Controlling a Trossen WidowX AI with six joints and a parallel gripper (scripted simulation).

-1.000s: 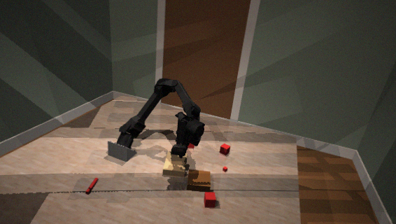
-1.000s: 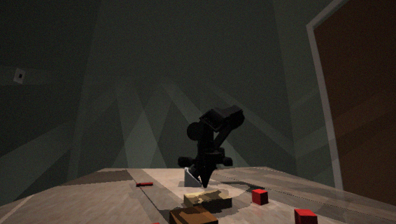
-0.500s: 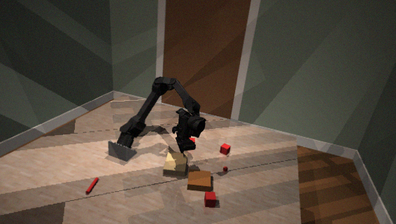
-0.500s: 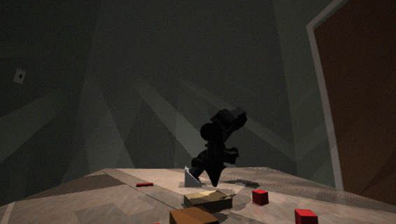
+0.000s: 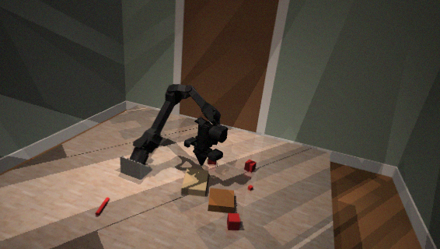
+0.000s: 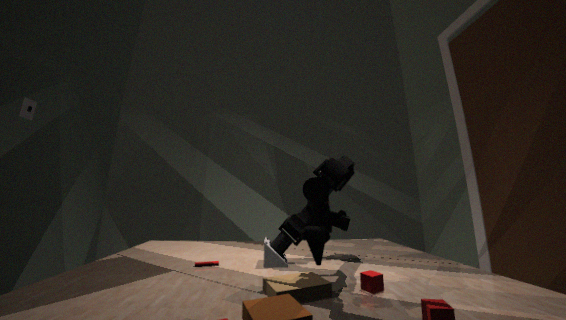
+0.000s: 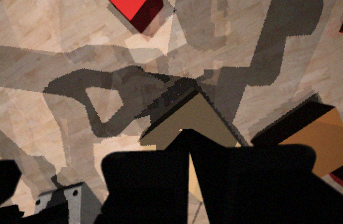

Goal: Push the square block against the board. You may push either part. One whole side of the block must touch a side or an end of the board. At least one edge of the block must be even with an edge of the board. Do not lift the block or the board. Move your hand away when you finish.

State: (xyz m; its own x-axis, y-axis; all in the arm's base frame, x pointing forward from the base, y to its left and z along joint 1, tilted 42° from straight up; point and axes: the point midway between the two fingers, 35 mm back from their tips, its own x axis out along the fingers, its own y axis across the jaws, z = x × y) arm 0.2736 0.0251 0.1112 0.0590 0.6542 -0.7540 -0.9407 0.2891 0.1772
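Right now the pale tan board is 60 mm to the right of my gripper tip and 50 mm below it. Also, from my gripper tip: orange square block: 140 mm ahead, 120 mm to the right, 50 mm below; then red stick: 330 mm to the right, 250 mm behind, 60 mm below; then small red ball: 230 mm ahead, 60 mm below, 20 mm to the left.
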